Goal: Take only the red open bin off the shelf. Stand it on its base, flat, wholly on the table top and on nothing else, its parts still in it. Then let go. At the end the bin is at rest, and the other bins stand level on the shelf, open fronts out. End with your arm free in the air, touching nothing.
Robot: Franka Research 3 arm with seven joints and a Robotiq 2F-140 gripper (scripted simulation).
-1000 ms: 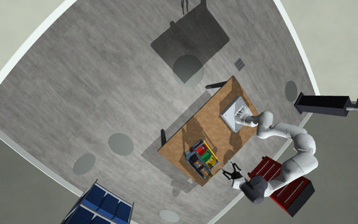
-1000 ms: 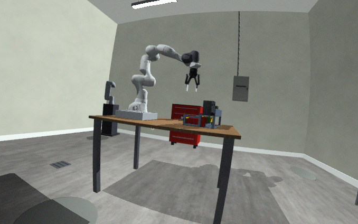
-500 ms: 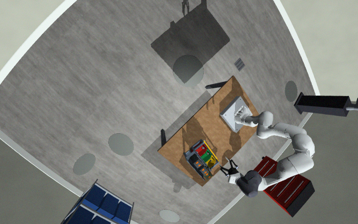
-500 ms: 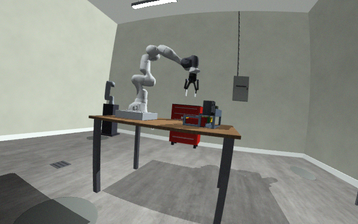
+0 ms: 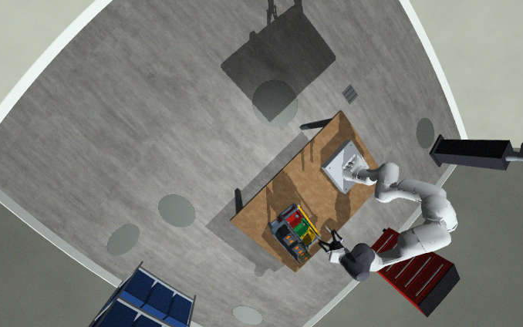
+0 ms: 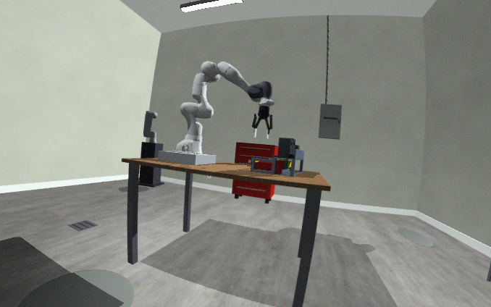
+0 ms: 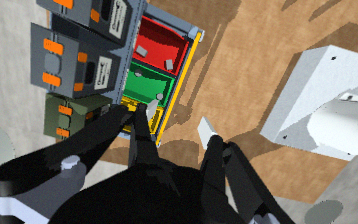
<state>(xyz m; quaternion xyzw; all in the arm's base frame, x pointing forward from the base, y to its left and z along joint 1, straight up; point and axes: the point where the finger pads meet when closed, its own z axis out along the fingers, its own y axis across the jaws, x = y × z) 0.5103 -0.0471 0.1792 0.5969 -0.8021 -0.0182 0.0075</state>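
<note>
My hand is 10 mm short of the yellow strip, 10 mm to the left of it and 190 mm above it. Round my hand: yellow bin: 150 mm ahead, 70 mm to the left, 210 mm below; then green bin: 110 mm ahead, 40 mm to the right, 210 mm below; then black box: 160 mm ahead, 180 mm to the right, 90 mm below.
</note>
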